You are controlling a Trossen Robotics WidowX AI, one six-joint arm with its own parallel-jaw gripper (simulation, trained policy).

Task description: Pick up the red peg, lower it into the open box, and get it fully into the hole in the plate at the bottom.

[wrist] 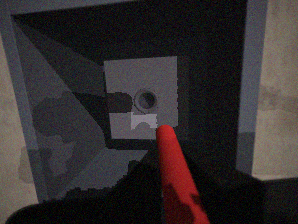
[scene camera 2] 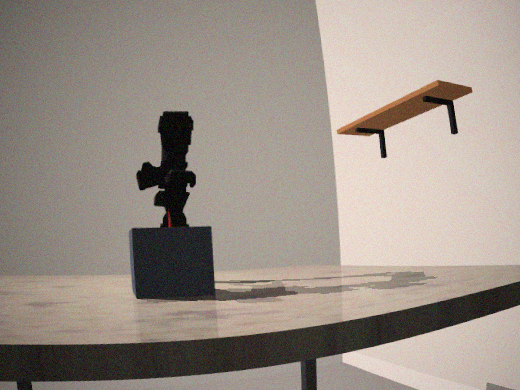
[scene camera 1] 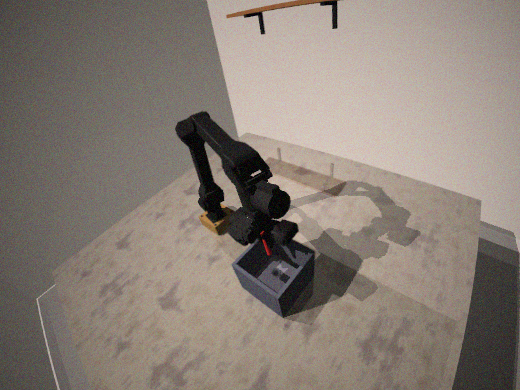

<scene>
In view: my gripper (scene camera 2: 173, 227), a box (scene camera 2: 165, 262) and a grey plate (scene camera 1: 275, 273).
The box shows as well in the wrist view (wrist: 60, 88) and in scene camera 1 (scene camera 1: 254, 257). The grey plate also shows in the wrist view (wrist: 132, 115). My gripper also shows in the wrist view (wrist: 168, 152) and in scene camera 1 (scene camera 1: 268, 247). Scene camera 2 does not show the grey plate, which is hidden by the box.
</scene>
